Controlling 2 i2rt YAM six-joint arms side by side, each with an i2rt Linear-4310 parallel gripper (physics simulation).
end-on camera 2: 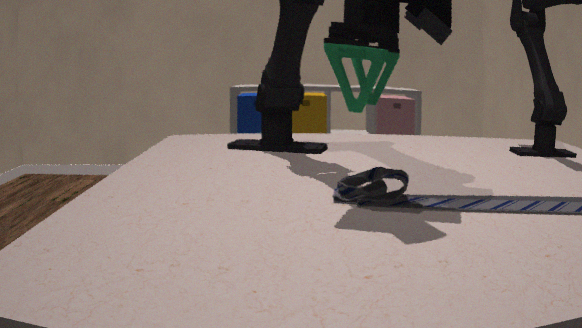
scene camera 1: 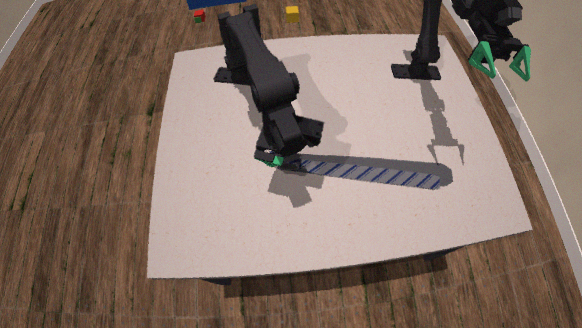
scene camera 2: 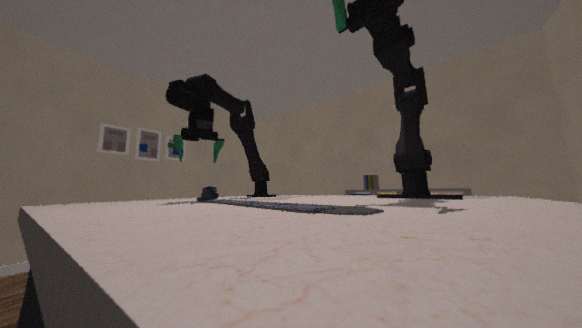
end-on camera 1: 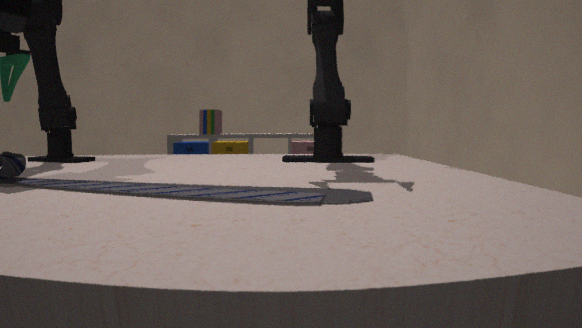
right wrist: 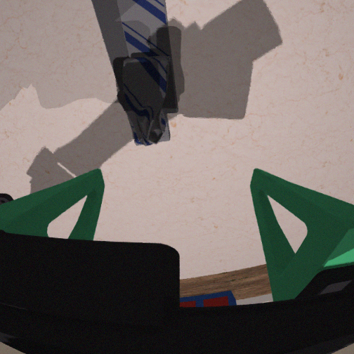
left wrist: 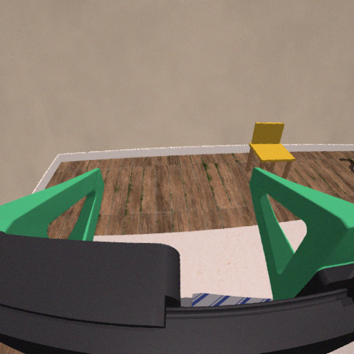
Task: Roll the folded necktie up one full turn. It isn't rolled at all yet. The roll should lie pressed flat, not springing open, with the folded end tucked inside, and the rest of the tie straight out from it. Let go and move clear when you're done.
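The grey, blue-striped necktie (scene camera 1: pixel 370 174) (scene camera 2: pixel 300 207) (end-on camera 1: pixel 200 192) (left wrist: pixel 225 301) (right wrist: pixel 145 30) lies straight and flat along the table. At its picture-left end, a loose raised coil (scene camera 2: pixel 209 193) (end-on camera 1: pixel 12 164) (end-on camera 2: pixel 372 174) (right wrist: pixel 142 82) rests on the tie, with gaps inside it in end-on camera 2. In scene camera 1 the arm mostly hides it. My right gripper (scene camera 2: pixel 198 160) (end-on camera 2: pixel 364 107) (right wrist: pixel 176 176) is open and empty, pointing down above the coil, apart from it. My left gripper (scene camera 1: pixel 511 77) (left wrist: pixel 176 176) is open and empty, raised far from the tie.
The pale table (scene camera 1: pixel 225 225) bears both arm bases (scene camera 1: pixel 416 71) (end-on camera 2: pixel 277 146) near its back edge. A yellow block (scene camera 1: pixel 292 14) and a red-green block (scene camera 1: pixel 199 16) lie on the floor behind. A yellow chair (left wrist: pixel 267 134) stands beyond the table.
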